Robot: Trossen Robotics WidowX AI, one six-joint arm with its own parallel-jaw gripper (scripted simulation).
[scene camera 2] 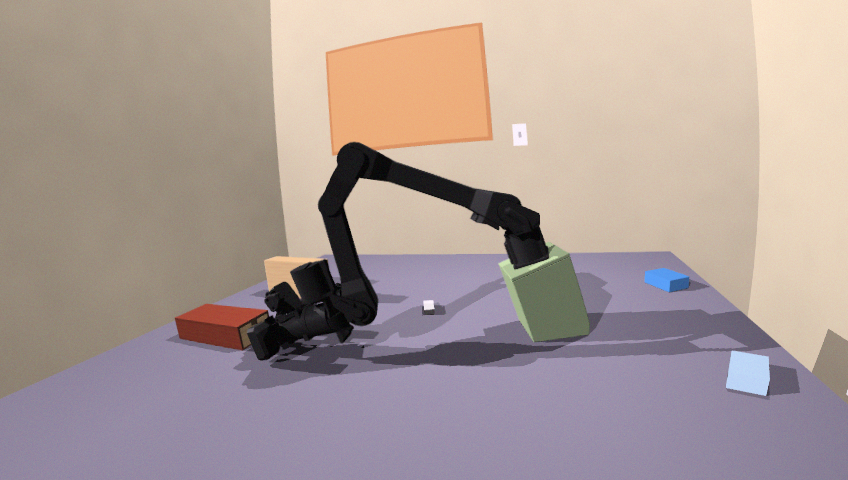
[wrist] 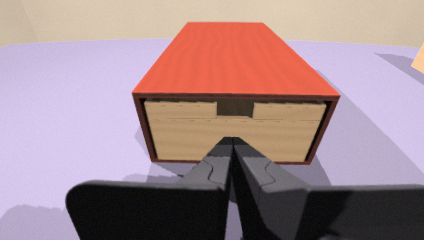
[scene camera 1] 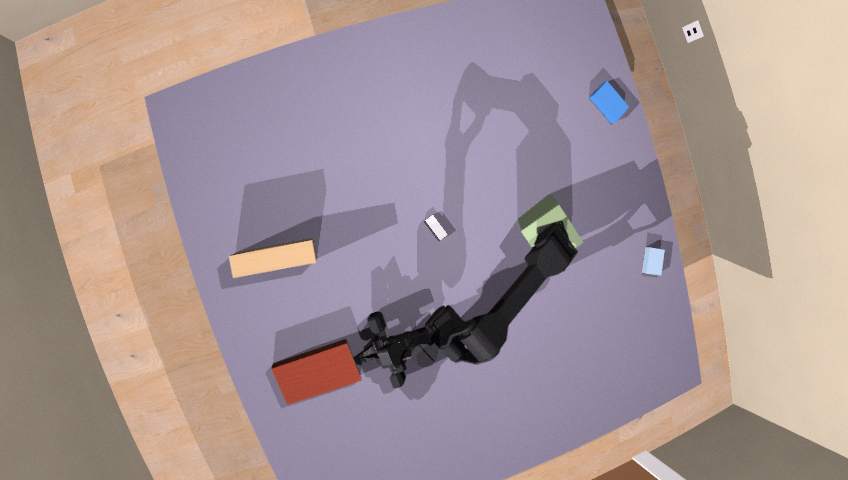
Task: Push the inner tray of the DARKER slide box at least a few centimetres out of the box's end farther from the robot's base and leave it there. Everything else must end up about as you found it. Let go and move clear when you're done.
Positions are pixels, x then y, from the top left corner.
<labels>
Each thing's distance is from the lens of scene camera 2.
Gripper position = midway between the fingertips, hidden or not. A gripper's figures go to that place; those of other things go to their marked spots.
gripper (scene camera 2: 256,332): 0.86 m
pale blue block (scene camera 2: 748,372): 0.65 m
</labels>
